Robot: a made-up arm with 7 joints. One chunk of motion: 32 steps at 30 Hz.
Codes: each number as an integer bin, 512 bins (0 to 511) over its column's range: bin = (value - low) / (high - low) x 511, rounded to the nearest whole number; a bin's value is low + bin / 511 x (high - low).
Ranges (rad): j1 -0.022..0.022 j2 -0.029..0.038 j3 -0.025..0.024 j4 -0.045..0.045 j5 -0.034..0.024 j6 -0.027..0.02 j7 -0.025..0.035
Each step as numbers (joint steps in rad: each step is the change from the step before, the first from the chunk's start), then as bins.
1 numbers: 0.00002 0.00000 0.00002 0.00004 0.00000 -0.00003 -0.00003
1 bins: 256 221 261 256 300 293 213
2 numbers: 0.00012 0.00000 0.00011 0.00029 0.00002 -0.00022 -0.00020
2 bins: 257 221 262 257 300 291 211
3 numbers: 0.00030 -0.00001 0.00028 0.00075 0.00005 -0.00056 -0.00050
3 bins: 259 221 264 260 300 287 209
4 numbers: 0.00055 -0.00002 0.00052 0.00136 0.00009 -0.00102 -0.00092
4 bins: 262 221 266 263 300 282 205
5 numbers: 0.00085 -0.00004 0.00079 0.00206 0.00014 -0.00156 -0.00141
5 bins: 265 221 269 267 301 277 201
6 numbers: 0.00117 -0.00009 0.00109 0.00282 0.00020 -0.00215 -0.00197
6 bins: 269 220 272 272 301 270 196
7 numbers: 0.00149 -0.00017 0.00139 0.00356 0.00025 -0.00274 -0.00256
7 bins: 273 220 275 276 302 264 191
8 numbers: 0.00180 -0.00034 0.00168 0.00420 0.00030 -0.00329 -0.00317
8 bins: 276 219 278 279 302 258 186
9 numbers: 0.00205 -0.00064 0.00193 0.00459 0.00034 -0.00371 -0.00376
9 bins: 279 216 281 282 303 253 181
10 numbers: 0.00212 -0.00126 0.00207 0.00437 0.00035 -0.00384 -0.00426
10 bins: 280 212 282 280 303 252 177
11 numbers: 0.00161 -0.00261 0.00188 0.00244 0.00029 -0.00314 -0.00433
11 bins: 274 201 280 269 302 259 176
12 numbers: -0.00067 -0.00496 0.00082 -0.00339 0.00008 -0.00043 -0.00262
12 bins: 248 183 269 236 300 289 191
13 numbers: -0.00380 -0.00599 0.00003 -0.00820 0.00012 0.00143 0.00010
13 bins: 211 175 261 209 301 309 214
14 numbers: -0.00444 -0.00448 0.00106 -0.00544 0.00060 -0.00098 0.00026
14 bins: 204 187 272 225 305 283 215
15 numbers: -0.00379 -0.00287 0.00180 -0.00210 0.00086 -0.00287 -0.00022
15 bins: 211 199 279 244 307 262 211
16 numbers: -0.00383 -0.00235 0.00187 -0.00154 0.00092 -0.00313 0.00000
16 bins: 211 203 280 247 308 260 213
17 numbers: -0.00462 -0.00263 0.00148 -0.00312 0.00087 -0.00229 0.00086
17 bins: 202 201 276 238 307 269 220
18 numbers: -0.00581 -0.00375 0.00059 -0.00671 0.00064 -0.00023 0.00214
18 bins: 188 193 267 217 305 291 231
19 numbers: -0.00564 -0.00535 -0.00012 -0.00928 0.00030 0.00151 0.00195
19 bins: 190 180 259 203 302 310 230
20 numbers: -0.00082 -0.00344 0.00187 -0.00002 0.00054 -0.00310 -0.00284
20 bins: 246 195 280 255 304 260 189
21 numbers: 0.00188 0.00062 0.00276 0.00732 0.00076 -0.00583 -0.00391
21 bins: 277 226 289 297 306 230 180
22 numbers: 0.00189 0.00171 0.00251 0.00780 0.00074 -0.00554 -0.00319
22 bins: 277 234 287 300 306 233 186
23 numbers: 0.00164 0.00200 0.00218 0.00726 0.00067 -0.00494 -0.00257
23 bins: 275 236 283 297 305 240 191
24 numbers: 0.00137 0.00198 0.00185 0.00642 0.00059 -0.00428 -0.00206
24 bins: 271 236 280 292 305 247 195
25 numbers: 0.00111 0.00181 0.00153 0.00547 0.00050 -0.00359 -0.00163
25 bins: 268 235 277 287 304 255 199
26 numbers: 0.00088 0.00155 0.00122 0.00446 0.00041 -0.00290 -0.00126
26 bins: 266 233 273 281 303 262 202
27 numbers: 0.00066 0.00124 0.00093 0.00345 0.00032 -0.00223 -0.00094
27 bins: 263 231 270 275 302 269 205
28 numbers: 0.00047 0.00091 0.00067 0.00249 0.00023 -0.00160 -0.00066
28 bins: 261 228 268 270 302 276 207
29 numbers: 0.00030 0.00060 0.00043 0.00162 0.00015 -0.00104 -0.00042
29 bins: 259 226 265 265 301 282 209
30 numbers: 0.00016 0.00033 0.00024 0.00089 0.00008 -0.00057 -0.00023
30 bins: 257 224 263 261 300 287 211
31 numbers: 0.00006 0.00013 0.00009 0.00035 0.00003 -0.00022 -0.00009
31 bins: 256 222 262 257 300 291 212
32 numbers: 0.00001 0.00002 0.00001 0.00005 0.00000 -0.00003 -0.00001
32 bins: 256 221 261 256 300 293 213
